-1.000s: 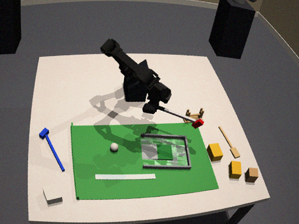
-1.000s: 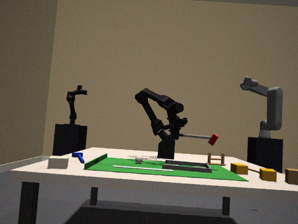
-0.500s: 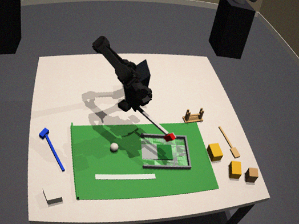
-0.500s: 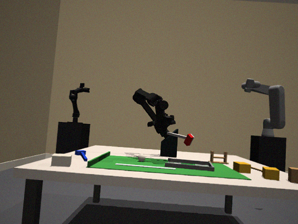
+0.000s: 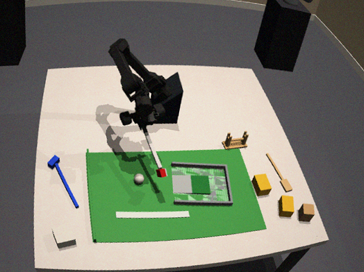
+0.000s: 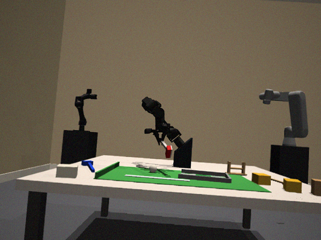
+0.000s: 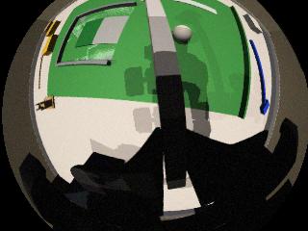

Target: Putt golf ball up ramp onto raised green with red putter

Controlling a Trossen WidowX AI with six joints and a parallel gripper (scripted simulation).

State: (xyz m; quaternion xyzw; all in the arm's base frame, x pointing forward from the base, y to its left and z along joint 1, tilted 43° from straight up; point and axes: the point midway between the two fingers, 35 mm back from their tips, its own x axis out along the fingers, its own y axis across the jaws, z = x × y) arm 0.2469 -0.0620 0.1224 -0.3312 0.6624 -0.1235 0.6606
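The red putter lies 110 mm ahead of my gripper tip and 40 mm to the left of it. The rest, counted from my gripper tip: green mat: 230 mm ahead, 140 mm below, 130 mm to the left; then white strip: 350 mm ahead, 140 mm below, 30 mm to the left; then white golf ball: 170 mm ahead, 120 mm below, 20 mm to the right.
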